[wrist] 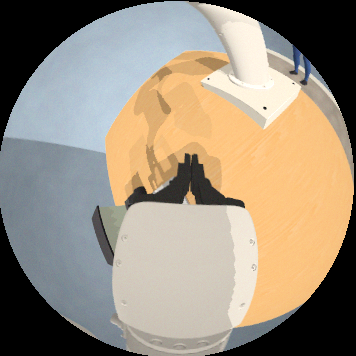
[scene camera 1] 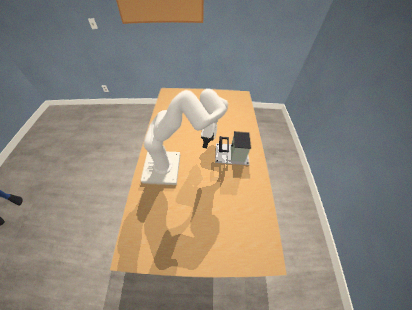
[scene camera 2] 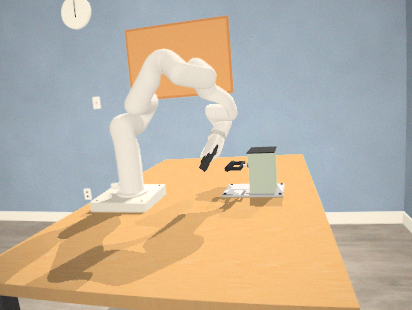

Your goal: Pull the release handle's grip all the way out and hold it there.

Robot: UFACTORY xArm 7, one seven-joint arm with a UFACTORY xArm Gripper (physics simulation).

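Note:
The release handle's black loop-shaped grip [scene camera 1: 220, 145] [scene camera 2: 228, 168] stands out from the left side of a pale green box [scene camera 1: 240, 155] [scene camera 2: 262, 173] [wrist: 111, 216] with a dark top. A short light rod [scene camera 2: 245, 165] joins them in scene camera 2. My gripper [scene camera 1: 205, 146] [scene camera 2: 203, 169] [wrist: 189, 162] is shut with nothing between its fingertips. It is to the left of the grip, on the robot base's side, with a visible gap between them. In the wrist view the gripper body hides most of the box, and I cannot clearly make out the grip.
The box stands on a light base plate [scene camera 1: 219, 160] [scene camera 2: 280, 190] on the wooden table [scene camera 1: 250, 225] [scene camera 2: 275, 250] [wrist: 280, 200]. The arm's white base [scene camera 1: 172, 175] [scene camera 2: 145, 200] [wrist: 281, 95] stands to the left in both scene views. Arm shadows cross the table.

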